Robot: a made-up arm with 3 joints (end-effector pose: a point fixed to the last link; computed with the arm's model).
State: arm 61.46 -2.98 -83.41
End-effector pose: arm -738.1 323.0 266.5 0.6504 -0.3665 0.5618 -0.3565
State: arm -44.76 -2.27 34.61
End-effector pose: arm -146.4 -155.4 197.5 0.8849 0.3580 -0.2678 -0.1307
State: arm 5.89 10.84 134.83
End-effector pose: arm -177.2 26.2 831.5 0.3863 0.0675 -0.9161 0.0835
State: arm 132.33 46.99 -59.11
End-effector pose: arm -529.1 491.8 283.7 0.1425 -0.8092 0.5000 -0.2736
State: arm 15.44 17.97 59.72
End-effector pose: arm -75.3 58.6 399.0 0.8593 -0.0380 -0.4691 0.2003
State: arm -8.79 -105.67 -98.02
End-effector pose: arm 132.0 453.2 624.2 0.3490 0.6301 0.4947 -0.4862
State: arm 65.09 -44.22 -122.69
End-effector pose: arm -504.8 715.4 -1.7 0.5522 0.0394 0.5882 -0.5895
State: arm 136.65 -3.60 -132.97
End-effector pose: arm -680.2 456.8 -397.3 0.1741 -0.3600 0.3269 -0.8563
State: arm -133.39 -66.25 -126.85
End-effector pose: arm -293.3 -798.1 9.5 0.3006 -0.5374 -0.5209 -0.5912
